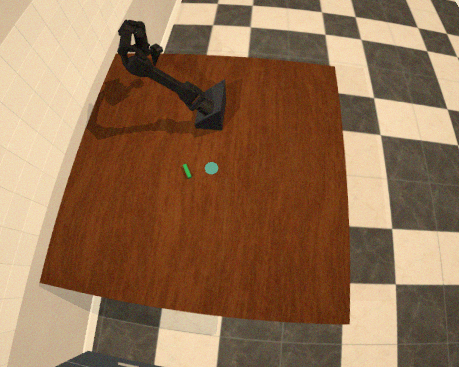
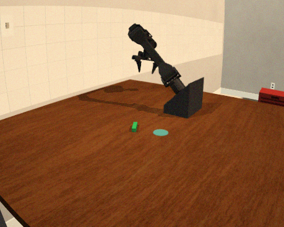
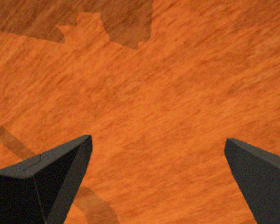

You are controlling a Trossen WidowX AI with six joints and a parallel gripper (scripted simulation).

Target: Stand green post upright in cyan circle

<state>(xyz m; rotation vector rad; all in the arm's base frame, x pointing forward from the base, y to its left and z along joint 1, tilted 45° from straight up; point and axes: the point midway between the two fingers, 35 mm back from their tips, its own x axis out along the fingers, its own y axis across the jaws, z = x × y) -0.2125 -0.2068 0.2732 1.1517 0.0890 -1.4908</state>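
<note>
My hand is 490 mm short of the green post, 270 mm to the right of it and 150 mm above it. Also, from my hand: cyan circle (460 mm ahead, 370 mm to the left, 150 mm below).
</note>
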